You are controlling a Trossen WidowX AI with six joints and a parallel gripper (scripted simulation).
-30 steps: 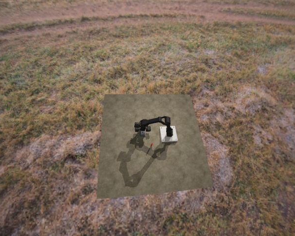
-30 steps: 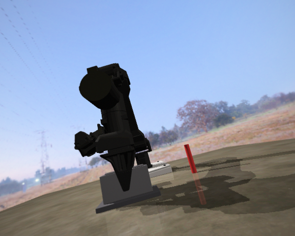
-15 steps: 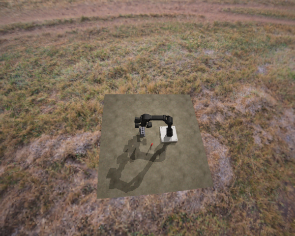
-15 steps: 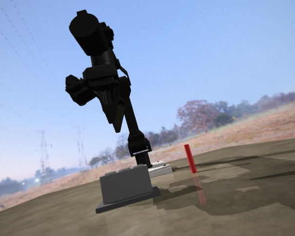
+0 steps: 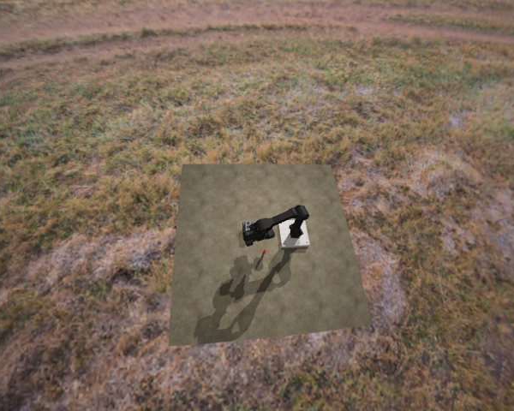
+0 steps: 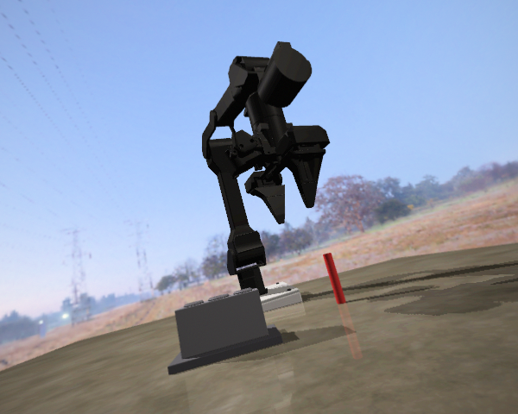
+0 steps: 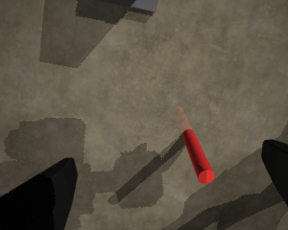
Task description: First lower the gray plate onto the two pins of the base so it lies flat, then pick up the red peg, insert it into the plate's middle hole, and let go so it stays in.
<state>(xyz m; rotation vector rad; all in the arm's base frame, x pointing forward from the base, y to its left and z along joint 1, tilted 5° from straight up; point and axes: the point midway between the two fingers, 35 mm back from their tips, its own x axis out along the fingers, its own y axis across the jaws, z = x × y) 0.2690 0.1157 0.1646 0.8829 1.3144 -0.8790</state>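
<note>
My gripper tip is now 60 mm past the red peg, 40 mm to the right of it and 100 mm above it. Round my gripper tip: gray plate: 60 mm ahead, 120 mm to the right, 100 mm below; dark gray base: 60 mm ahead, 120 mm to the right, 140 mm below.
</note>
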